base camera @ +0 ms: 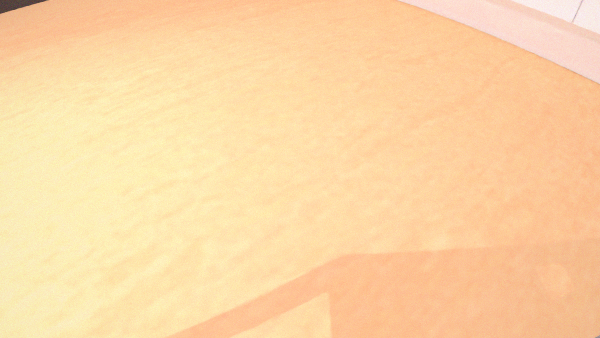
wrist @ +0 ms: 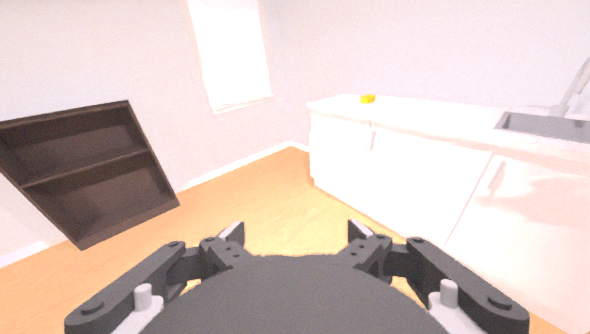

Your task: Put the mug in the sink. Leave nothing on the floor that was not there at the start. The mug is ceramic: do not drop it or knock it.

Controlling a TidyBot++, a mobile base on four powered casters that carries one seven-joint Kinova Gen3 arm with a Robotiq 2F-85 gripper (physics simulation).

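Frame: origin at the arm's base, x right, y ahead, z up, level; millimetres.
Where they show: gripper, fingertip midpoint: (wrist: pixel 296 232).
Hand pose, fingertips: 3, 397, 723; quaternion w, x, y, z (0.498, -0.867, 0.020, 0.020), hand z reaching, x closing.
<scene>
After its pixels a point has its place, as x, y, z.
The grey sink (wrist: pixel 545 127) @(1290, 1156, 463) is set into the white counter at the right of the wrist view, with part of it cut off by the view's edge. A faucet (wrist: pixel 567 97) @(1333, 1171, 607) stands behind it. My gripper (wrist: pixel 296 232) @(3, 397, 723) is open, with no object between its fingers, and it points out over the floor to the left of the counter. The mug does not show in either view.
A small yellow object (wrist: pixel 368 99) @(564, 1721, 543) lies on the far left part of the counter (wrist: pixel 425 112) @(792, 1389, 513). White cabinets (wrist: pixel 420 165) @(710, 1193, 264) run below it. A dark two-shelf bookcase (wrist: pixel 82 171) @(-1852, 1625, 171) stands at the left. A pale cabinet base (base camera: pixel 525 42) @(839, 1125, -372) crosses the base view's upper right.
</scene>
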